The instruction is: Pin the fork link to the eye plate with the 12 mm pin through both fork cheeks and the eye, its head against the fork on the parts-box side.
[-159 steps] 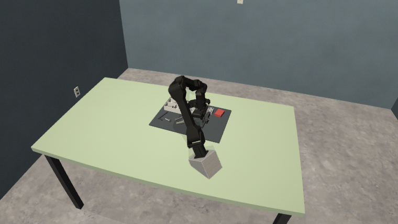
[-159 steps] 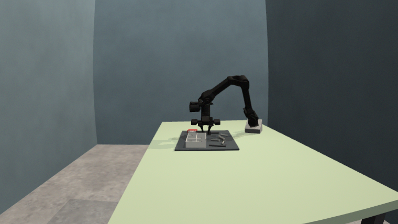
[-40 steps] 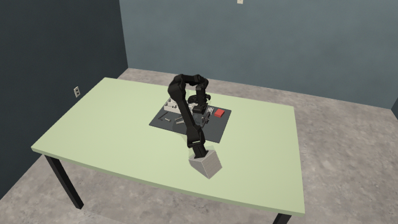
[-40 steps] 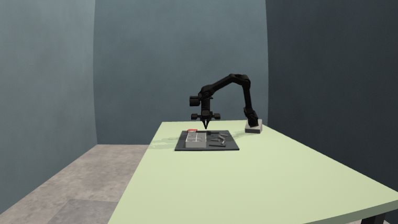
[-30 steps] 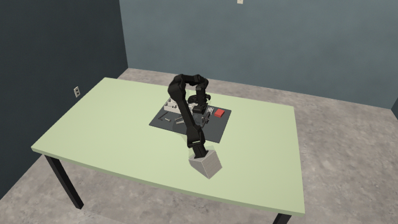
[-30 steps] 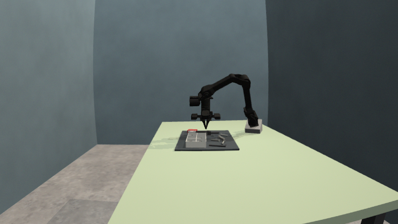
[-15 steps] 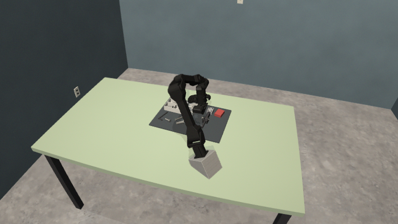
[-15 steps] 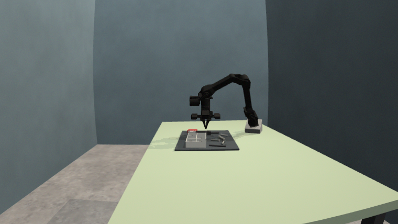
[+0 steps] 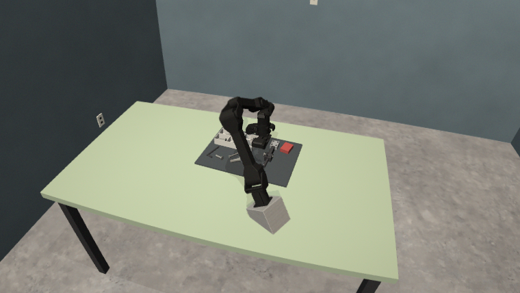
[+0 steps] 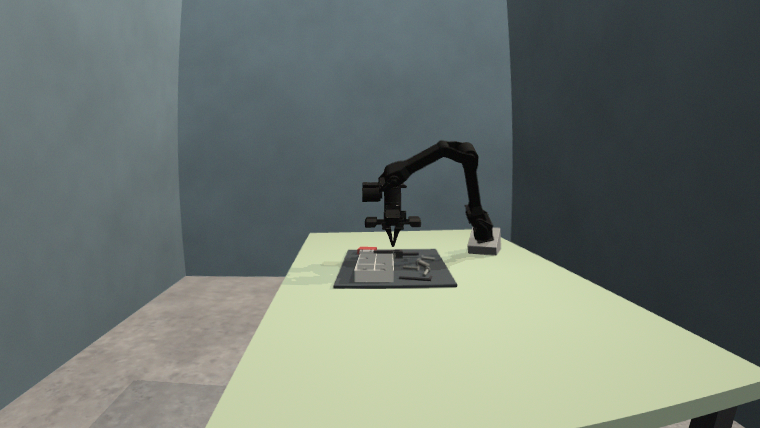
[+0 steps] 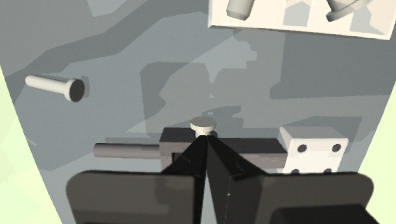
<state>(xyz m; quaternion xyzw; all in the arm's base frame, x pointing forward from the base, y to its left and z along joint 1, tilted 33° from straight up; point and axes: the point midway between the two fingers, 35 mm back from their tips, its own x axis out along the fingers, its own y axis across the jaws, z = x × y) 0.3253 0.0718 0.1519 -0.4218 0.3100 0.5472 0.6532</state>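
Now: the eye plate 2 cm ahead of my hand, 3 cm to the right of it and 7 cm below it. Also, from my hand: red block 10 cm ahead, 9 cm to the right, 7 cm below; then white parts box 4 cm ahead, 17 cm to the left, 7 cm below; then mat 1 cm behind, 7 cm to the left, 8 cm below.
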